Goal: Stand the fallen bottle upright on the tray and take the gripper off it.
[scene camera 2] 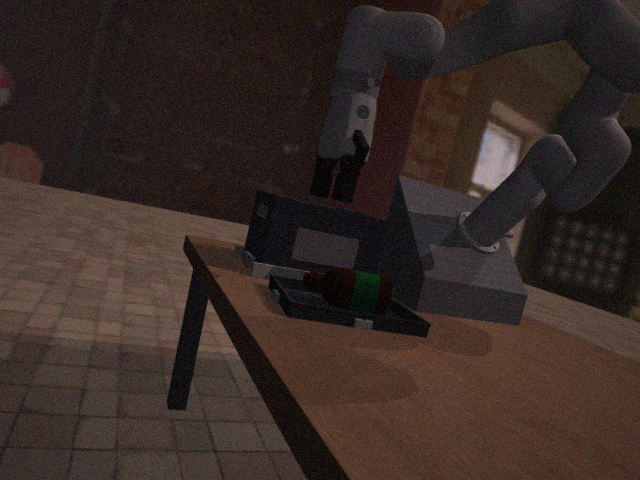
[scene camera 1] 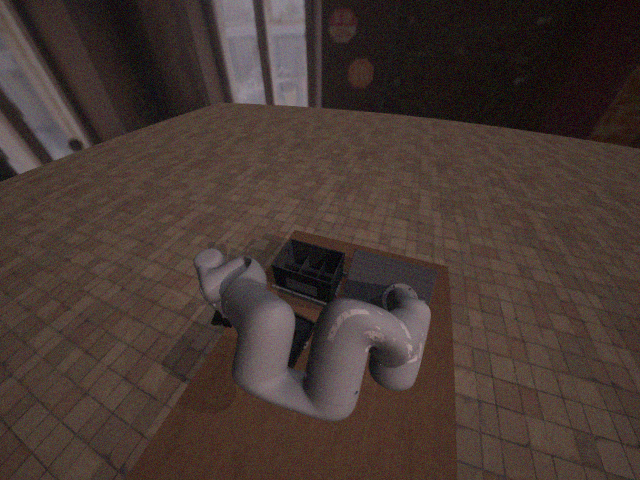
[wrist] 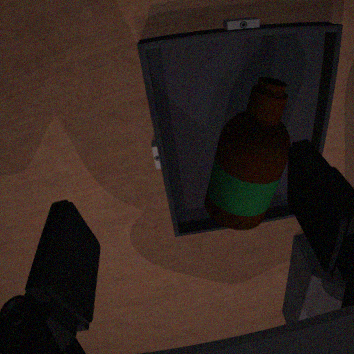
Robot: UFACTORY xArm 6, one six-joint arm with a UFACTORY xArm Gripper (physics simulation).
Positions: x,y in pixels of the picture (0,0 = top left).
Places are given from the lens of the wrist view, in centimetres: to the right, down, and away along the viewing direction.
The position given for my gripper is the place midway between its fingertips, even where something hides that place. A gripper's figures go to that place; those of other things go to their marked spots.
my gripper (wrist: 183,198): 0, 1, 11
brown bottle (wrist: 252,150): 7, -2, 24
